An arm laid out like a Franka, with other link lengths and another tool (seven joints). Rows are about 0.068 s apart.
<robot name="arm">
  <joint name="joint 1" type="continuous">
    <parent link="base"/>
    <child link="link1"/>
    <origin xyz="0 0 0.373"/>
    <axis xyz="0 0 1"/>
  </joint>
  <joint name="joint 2" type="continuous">
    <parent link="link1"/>
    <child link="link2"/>
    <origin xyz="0 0 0"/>
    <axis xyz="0 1 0"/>
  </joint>
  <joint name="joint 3" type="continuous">
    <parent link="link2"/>
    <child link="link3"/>
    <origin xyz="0 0 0.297"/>
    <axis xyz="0 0 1"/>
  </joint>
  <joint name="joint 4" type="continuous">
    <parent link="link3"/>
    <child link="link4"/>
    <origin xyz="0.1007 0 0"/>
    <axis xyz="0 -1 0"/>
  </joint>
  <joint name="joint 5" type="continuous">
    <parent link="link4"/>
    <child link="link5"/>
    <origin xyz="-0.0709 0 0.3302"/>
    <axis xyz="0 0 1"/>
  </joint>
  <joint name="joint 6" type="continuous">
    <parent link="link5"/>
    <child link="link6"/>
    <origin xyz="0 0 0"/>
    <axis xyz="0 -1 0"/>
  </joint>
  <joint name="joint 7" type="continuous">
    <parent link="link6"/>
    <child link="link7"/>
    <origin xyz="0.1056 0 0"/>
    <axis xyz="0 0 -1"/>
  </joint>
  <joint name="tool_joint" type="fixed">
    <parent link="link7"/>
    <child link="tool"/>
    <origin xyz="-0.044 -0.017 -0.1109" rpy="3.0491 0 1.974"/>
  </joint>
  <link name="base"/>
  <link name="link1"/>
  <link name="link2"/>
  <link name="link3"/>
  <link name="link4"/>
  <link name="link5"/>
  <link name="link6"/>
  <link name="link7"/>
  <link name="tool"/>
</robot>
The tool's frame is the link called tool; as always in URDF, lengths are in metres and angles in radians. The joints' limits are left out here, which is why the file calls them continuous.
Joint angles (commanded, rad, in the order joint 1, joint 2, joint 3, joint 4, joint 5, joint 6, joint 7), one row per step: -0.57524, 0.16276, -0.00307, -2.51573, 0.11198, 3.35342, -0.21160; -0.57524, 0.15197, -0.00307, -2.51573, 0.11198, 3.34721, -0.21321; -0.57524, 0.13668, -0.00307, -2.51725, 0.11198, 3.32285, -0.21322; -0.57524, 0.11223, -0.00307, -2.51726, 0.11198, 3.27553, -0.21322; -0.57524, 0.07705, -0.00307, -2.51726, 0.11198, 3.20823, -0.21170; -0.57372, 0.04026, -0.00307, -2.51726, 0.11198, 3.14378, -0.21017; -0.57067, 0.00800, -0.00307, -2.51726, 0.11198, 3.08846, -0.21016; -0.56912, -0.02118, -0.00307, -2.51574, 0.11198, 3.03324, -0.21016; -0.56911, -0.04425, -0.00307, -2.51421, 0.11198, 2.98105, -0.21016; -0.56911, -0.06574, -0.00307, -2.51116, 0.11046, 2.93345, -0.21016; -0.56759, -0.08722, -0.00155, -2.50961, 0.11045, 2.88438, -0.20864; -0.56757, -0.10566, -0.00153, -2.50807, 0.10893, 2.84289, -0.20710; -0.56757, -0.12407, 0.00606, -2.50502, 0.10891, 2.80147, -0.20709; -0.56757, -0.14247, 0.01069, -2.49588, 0.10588, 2.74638, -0.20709; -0.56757, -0.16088, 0.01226, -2.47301, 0.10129, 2.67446, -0.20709
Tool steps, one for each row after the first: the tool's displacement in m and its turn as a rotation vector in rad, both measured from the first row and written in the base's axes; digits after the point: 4 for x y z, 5 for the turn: 0.0001, -0.0001, 0.0044, -0.00280, -0.00364, 0.00157; -0.0007, 0.0008, 0.0082, 0.00497, 0.00375, 0.00282; -0.0018, 0.0021, 0.0142, 0.02128, 0.02007, 0.00532; -0.0038, 0.0044, 0.0228, 0.04490, 0.04247, 0.00787; -0.0056, 0.0075, 0.0325, 0.06568, 0.06146, 0.01199; -0.0071, 0.0109, 0.0411, 0.08230, 0.07780, 0.01850; -0.0089, 0.0138, 0.0489, 0.09963, 0.09542, 0.02365; -0.0113, 0.0162, 0.0542, 0.11840, 0.11576, 0.02711; -0.0132, 0.0182, 0.0599, 0.13339, 0.13323, 0.03147; -0.0149, 0.0219, 0.0649, 0.15126, 0.15243, 0.03660; -0.0172, 0.0241, 0.0693, 0.16541, 0.16867, 0.03927; -0.0173, 0.0289, 0.0743, 0.17740, 0.18468, 0.04963; -0.0178, 0.0326, 0.0804, 0.19256, 0.20763, 0.05988; -0.0173, 0.0344, 0.0902, 0.20943, 0.23305, 0.06925
